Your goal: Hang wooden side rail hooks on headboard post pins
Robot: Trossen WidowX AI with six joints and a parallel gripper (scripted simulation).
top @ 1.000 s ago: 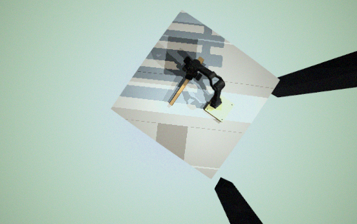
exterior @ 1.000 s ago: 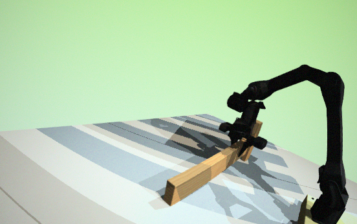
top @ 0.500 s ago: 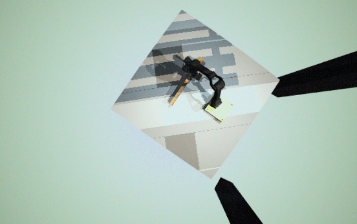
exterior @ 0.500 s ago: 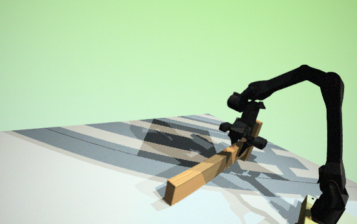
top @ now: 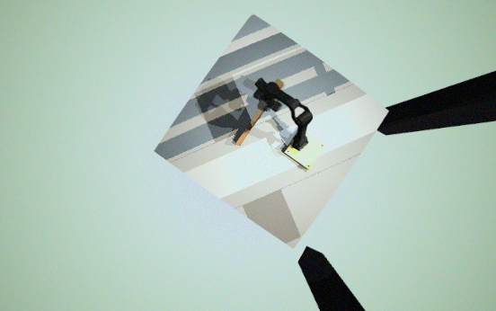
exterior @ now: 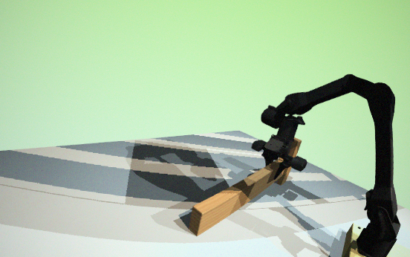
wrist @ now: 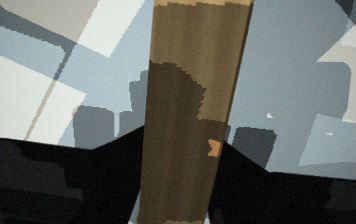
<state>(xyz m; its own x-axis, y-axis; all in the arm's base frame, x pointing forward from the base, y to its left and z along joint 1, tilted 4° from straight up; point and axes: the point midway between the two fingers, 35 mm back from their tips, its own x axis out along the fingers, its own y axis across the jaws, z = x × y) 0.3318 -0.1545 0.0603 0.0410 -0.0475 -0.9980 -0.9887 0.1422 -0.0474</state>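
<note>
The wooden headboard post is 110 mm to the right of my gripper tip, 40 mm above it and 20 mm behind it.
</note>
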